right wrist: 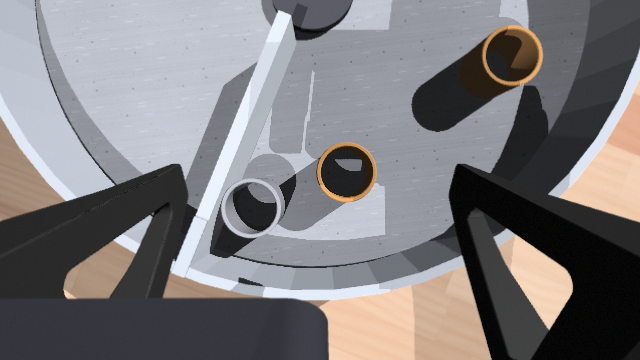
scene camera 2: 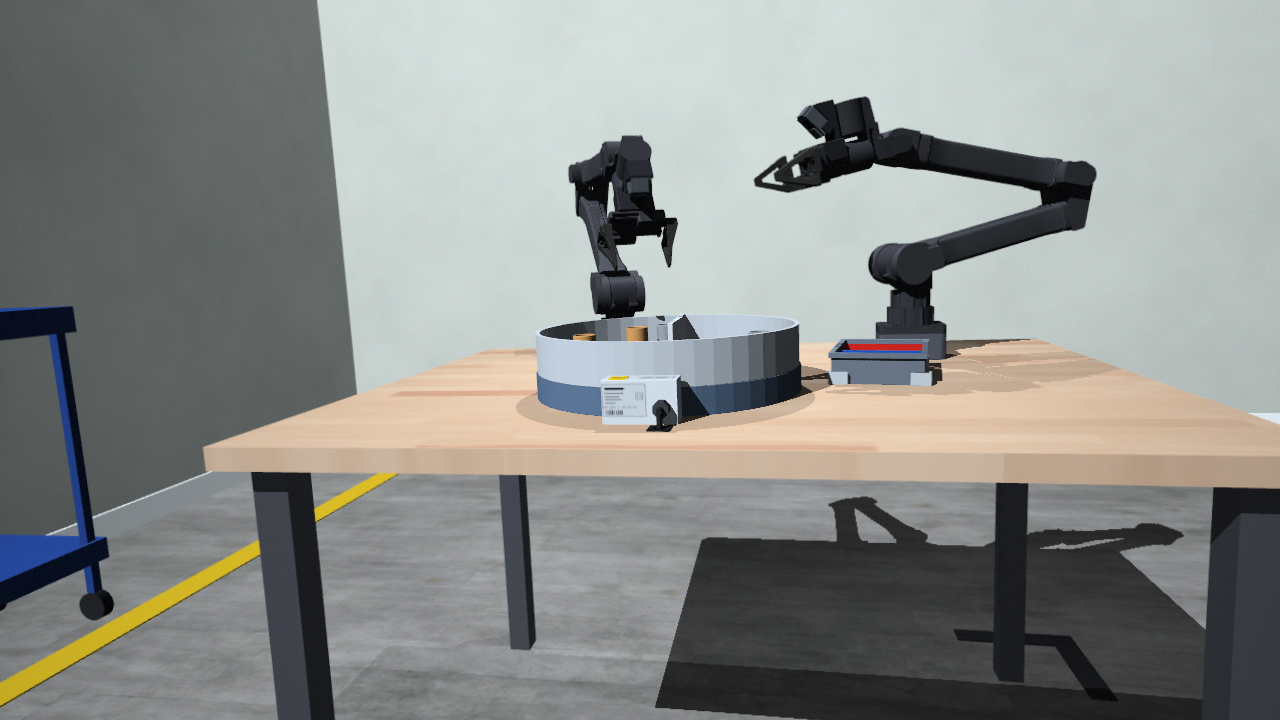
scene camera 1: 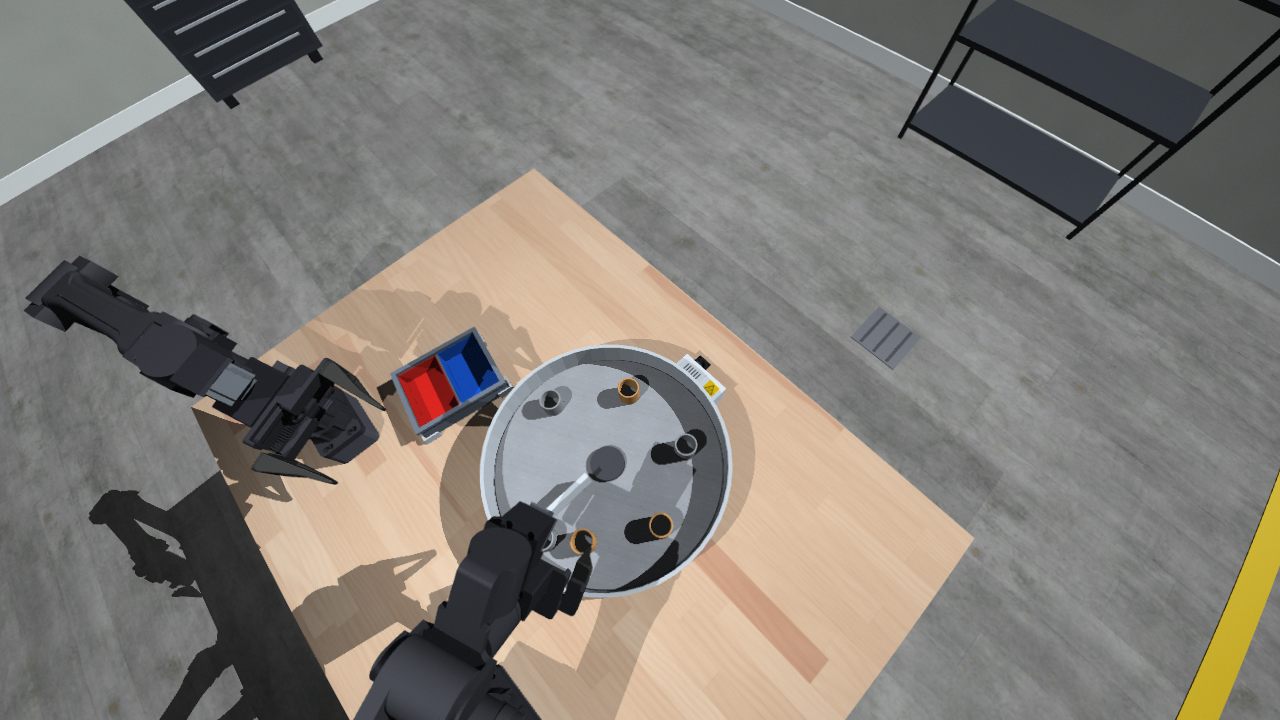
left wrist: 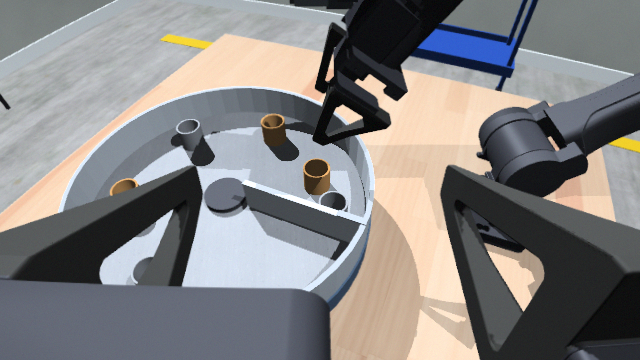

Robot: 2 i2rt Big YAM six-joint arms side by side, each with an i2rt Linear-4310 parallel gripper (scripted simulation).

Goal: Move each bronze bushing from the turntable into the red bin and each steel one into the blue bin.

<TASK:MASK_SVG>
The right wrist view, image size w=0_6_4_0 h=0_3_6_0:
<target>right gripper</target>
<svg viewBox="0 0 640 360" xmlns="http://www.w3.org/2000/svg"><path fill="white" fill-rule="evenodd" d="M457 164L449 190L449 201L459 246L491 359L640 360L640 222L524 187L467 164ZM483 212L565 268L569 273L573 285L572 294L550 329L547 328L507 267ZM328 319L325 313L316 305L295 298L149 298L163 297L180 238L188 202L188 190L180 164L170 164L113 187L0 221L0 360L329 360ZM154 212L132 263L109 298L66 298L64 282L72 268Z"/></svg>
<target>steel bushing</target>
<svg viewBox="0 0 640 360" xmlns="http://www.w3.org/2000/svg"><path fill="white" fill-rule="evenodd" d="M242 179L232 184L225 192L221 202L221 215L226 226L236 235L244 238L258 238L269 233L281 221L286 211L286 197L281 187L272 180L266 178ZM252 183L263 185L275 198L277 206L276 216L269 225L252 225L240 214L238 208L239 196L243 189Z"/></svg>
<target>bronze bushing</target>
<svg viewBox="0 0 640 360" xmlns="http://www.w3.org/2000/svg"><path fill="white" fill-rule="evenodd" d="M342 142L329 147L320 157L316 169L317 181L322 191L333 200L354 202L365 197L371 191L376 181L377 169L372 155L364 147L351 142ZM337 151L350 151L356 154L362 160L365 167L363 184L357 191L348 195L338 195L326 188L321 178L323 162L330 154Z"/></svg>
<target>bronze bushing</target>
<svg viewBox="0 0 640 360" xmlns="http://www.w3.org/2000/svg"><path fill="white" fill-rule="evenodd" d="M530 30L518 25L500 27L468 52L463 58L459 70L461 83L467 92L475 97L488 99L530 81L539 71L543 58L541 44ZM486 49L499 53L505 59L508 66L507 81L497 78L489 70L486 63Z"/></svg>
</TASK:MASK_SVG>
